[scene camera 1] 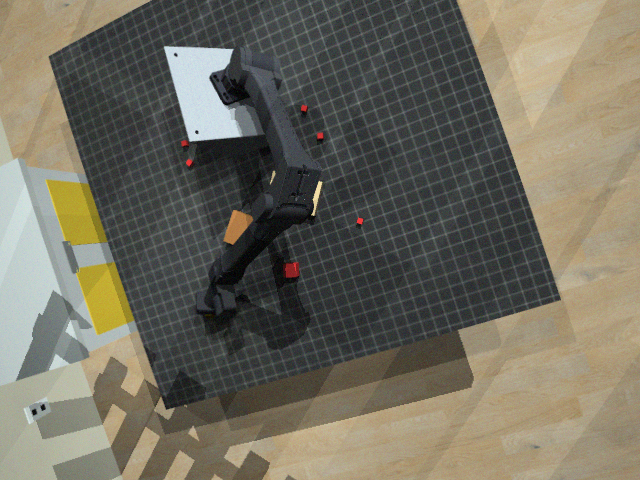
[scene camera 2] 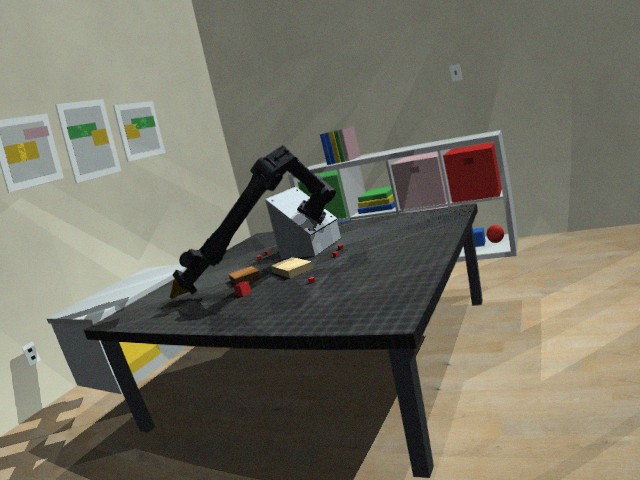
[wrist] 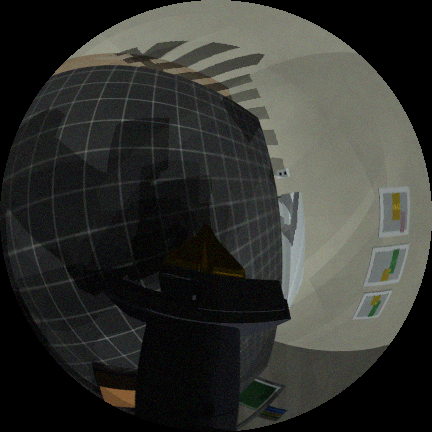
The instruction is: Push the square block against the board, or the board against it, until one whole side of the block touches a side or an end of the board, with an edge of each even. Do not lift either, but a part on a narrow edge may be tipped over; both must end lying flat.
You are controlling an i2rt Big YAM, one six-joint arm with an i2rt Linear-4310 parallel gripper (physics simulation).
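Places are measured from the arm's base along level axes (x ahead, y left, z up), in metres.
Where they show: gripper, fingertip midpoint: [scene camera 1: 207, 317] [scene camera 2: 171, 298] [wrist: 205, 229]; arm's base, origin of the base link: [scene camera 1: 234, 85] [scene camera 2: 311, 212].
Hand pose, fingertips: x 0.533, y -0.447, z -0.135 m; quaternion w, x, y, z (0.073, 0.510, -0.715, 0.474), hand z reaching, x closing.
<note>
Things, the pixels of their centre, and the offset from my fingertips. Level surfaces: height alone.
- orange-brown square block, body centre: [scene camera 1: 244, 231] [scene camera 2: 244, 275] dx -0.190, dy +0.241, dz -0.006 m
- pale yellow board, body centre: [scene camera 1: 294, 193] [scene camera 2: 291, 267] dx -0.220, dy +0.436, dz -0.006 m
- larger red cube, body centre: [scene camera 1: 291, 269] [scene camera 2: 242, 288] dx -0.018, dy +0.322, dz +0.000 m
- dark gridded table, its level: dz -0.020 m
The orange-brown square block [scene camera 1: 238, 226] [scene camera 2: 244, 273] [wrist: 117, 396] lies flat on the table, partly hidden by the arm in scene camera 1 and cut off low in the wrist view. The pale yellow board [scene camera 1: 317, 198] [scene camera 2: 292, 267] lies flat, apart from the block, with a gap between them in scene camera 2. The arm hides most of it in scene camera 1, and it does not show in the wrist view. My gripper [scene camera 1: 208, 314] [scene camera 2: 173, 295] [wrist: 205, 229] is shut and empty, pointing down above the table, beyond the block on the side away from the board.
A larger red cube [scene camera 1: 291, 269] [scene camera 2: 242, 288] stands near the block. Several small red cubes lie about, one [scene camera 1: 359, 221] [scene camera 2: 311, 280] beyond the board. The arm is mounted on a white sloped box [scene camera 1: 188, 98] [scene camera 2: 292, 227]. The dark gridded table [scene camera 1: 439, 206] [scene camera 2: 361, 310] has its edge near the gripper.
</note>
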